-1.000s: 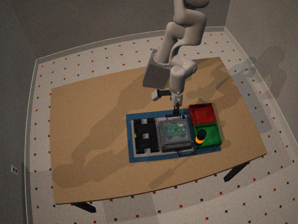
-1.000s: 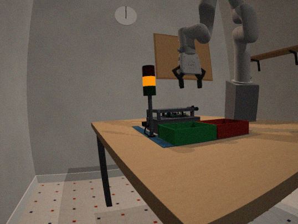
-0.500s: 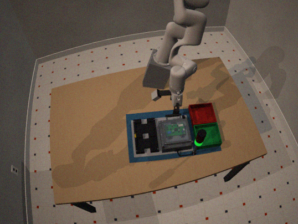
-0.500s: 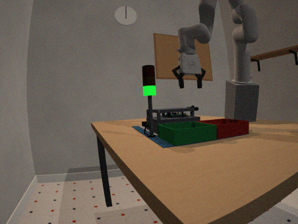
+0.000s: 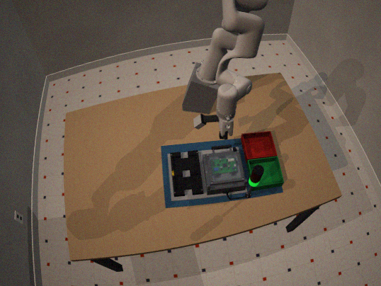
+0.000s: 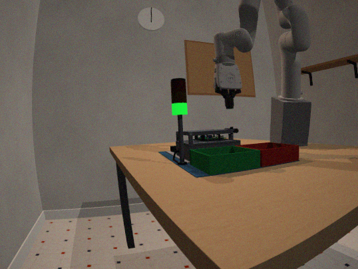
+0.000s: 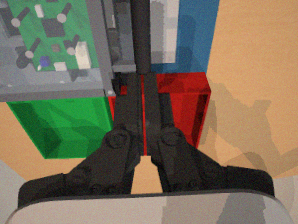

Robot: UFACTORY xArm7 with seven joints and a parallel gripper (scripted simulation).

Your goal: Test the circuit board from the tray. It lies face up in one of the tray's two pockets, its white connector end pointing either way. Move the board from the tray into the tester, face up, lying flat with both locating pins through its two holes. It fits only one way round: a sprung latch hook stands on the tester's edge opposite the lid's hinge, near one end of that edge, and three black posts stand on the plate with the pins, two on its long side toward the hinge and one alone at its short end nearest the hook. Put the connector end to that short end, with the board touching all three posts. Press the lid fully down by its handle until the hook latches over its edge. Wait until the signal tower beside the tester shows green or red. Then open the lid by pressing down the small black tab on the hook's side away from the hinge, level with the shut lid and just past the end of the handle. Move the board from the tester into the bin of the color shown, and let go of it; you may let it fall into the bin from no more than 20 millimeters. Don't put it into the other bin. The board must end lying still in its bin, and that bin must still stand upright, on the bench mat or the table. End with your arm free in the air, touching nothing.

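Now: hand 40 mm short of the latch hook, 50 mm to the right of it and 100 mm above it. Also, from my hand: red bin (40 mm ahead, 200 mm to the left, 180 mm below); then tester lid (80 mm ahead, 20 mm to the right, 100 mm below); then green circuit board (80 mm ahead, 20 mm to the right, 120 mm below).
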